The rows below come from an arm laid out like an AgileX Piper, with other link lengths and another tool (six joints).
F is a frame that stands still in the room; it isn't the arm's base.
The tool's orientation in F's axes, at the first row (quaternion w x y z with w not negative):
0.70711, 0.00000, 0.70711, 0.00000
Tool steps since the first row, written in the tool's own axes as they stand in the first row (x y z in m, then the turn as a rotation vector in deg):
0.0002, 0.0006, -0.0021, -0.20, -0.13, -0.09
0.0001, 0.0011, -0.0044, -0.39, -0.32, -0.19
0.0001, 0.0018, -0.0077, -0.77, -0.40, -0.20
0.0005, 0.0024, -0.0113, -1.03, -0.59, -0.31
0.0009, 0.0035, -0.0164, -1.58, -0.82, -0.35
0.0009, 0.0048, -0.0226, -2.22, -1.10, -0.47
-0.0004, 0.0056, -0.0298, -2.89, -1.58, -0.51
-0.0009, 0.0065, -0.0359, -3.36, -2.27, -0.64
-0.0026, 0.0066, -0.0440, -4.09, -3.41, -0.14
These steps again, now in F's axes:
-0.0021, 0.0006, -0.0002, -0.09, -0.13, 0.20
-0.0044, 0.0011, -0.0001, -0.19, -0.32, 0.39
-0.0077, 0.0018, -0.0001, -0.20, -0.40, 0.77
-0.0113, 0.0024, -0.0005, -0.31, -0.59, 1.03
-0.0164, 0.0035, -0.0009, -0.35, -0.82, 1.58
-0.0226, 0.0048, -0.0009, -0.47, -1.10, 2.22
-0.0298, 0.0056, 0.0004, -0.51, -1.58, 2.89
-0.0359, 0.0065, 0.0009, -0.64, -2.27, 3.36
-0.0440, 0.0066, 0.0026, -0.14, -3.41, 4.09

